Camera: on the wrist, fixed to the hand. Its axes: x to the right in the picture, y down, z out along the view.
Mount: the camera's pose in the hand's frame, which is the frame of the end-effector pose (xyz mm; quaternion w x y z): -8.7 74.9 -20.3 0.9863 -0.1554 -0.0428 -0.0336
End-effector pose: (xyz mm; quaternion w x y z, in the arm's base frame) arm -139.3 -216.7 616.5 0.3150 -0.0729 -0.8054 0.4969
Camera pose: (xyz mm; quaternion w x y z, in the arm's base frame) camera -135.3 -168.0 555.6 0.2816 -0.0725 -0.8875 0.3575
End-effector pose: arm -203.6 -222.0 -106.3 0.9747 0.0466 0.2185 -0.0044
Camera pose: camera -217.9 -145.6 -114.2 0.9779 -0.1130 0.1761 -0.0051
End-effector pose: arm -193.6 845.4 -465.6 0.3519 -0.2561 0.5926 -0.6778
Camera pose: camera -190.7 861.1 -542.0 0.3099 -0.3562 0.6662 -0.5773
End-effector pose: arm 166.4 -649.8 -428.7 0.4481 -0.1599 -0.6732 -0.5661
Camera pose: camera 233.9 -642.6 -390.0 0.3693 -0.2290 -0.6006 -0.6712
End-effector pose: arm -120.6 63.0 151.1 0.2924 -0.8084 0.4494 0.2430
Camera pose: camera -187.2 22.2 152.2 0.1902 -0.8475 0.3658 0.3343
